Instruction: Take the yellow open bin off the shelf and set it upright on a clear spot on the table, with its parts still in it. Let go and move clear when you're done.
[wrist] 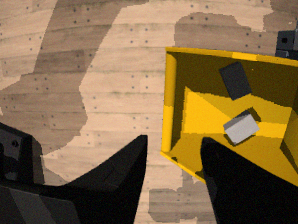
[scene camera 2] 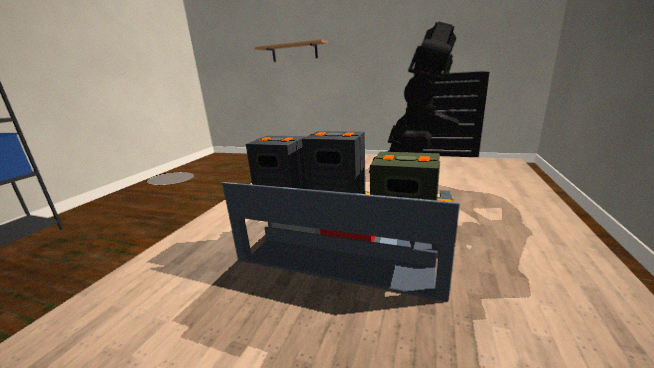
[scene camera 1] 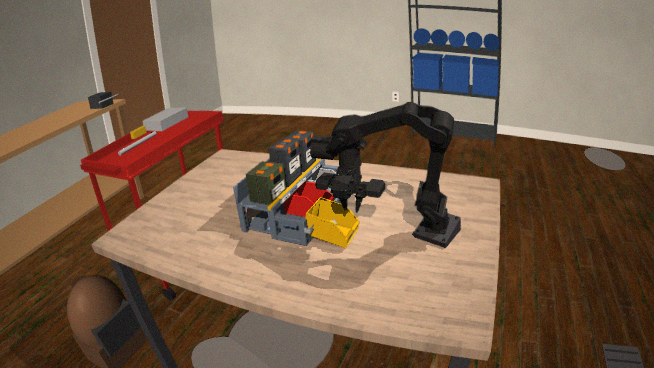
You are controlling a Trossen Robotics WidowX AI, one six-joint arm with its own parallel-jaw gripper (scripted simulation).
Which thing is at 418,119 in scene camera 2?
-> My gripper.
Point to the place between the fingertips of my gripper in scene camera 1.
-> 351,211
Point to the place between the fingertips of my gripper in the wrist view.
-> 174,143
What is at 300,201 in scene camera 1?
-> A red bin.
